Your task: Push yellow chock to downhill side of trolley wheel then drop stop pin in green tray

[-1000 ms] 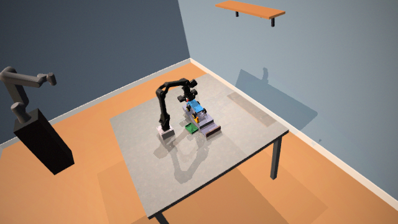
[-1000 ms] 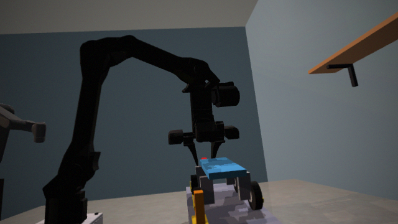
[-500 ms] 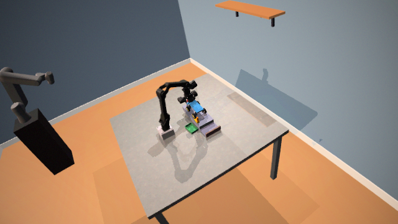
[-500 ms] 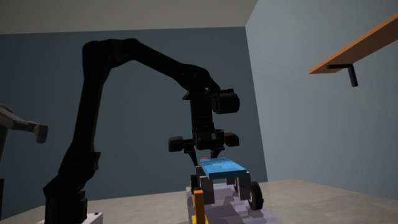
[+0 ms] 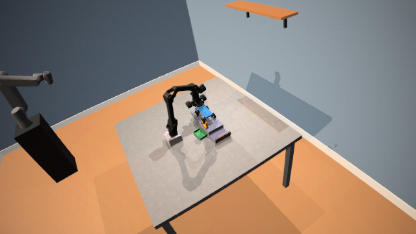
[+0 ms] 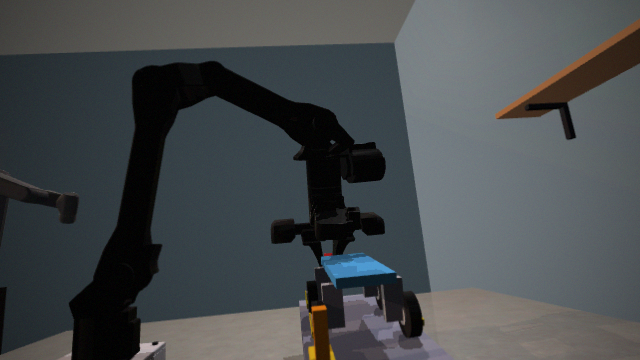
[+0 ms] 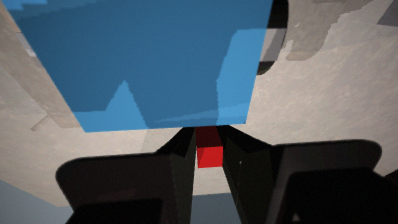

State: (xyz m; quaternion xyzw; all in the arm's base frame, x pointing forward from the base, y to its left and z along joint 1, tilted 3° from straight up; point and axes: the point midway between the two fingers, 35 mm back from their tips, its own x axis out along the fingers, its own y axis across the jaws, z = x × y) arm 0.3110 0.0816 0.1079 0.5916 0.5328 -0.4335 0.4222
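The yellow chock lies 21 cm to the right of my gripper tip, 6 cm behind it and 5 cm below it. From my gripper tip the other things lie so: red-headed stop pin right at my gripper tip; grey ramp 12 cm to the right, 9 cm below, 1 cm ahead; blue-topped trolley 12 cm to the right, 2 cm below, 1 cm ahead.
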